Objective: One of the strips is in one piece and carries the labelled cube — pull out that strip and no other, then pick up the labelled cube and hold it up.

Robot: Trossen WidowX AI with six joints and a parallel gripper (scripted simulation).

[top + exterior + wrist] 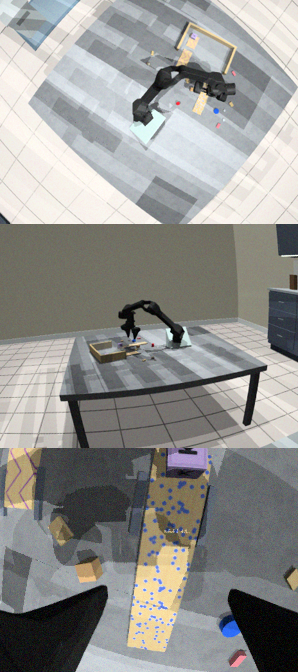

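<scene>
My gripper tip is now 160 mm past the red dot, 70 mm to the right of it and 50 mm above it. The rest, counted from my gripper tip: blue disc (20 mm behind, 120 mm to the right, 50 mm below).
</scene>
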